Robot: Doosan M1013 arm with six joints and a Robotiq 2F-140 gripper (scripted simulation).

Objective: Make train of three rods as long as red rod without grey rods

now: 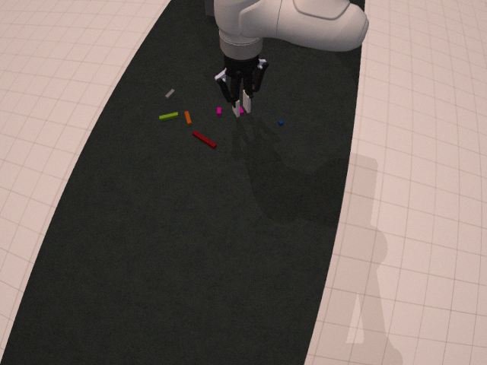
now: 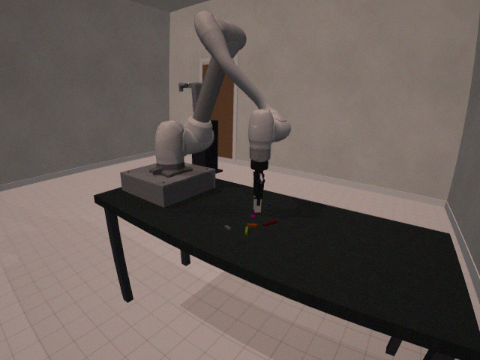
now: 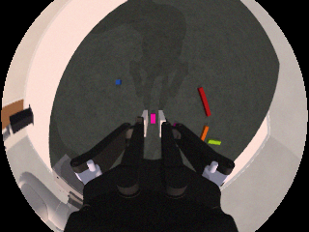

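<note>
Right now the blue rod is 100 mm to the left of my hand and 40 mm below it. From my hand the other things lie so: red rod (110 mm ahead, 60 mm to the right, 40 mm below); then lime rod (180 mm to the right, 60 mm ahead, 40 mm below); then orange rod (130 mm to the right, 60 mm ahead, 40 mm below).
</note>
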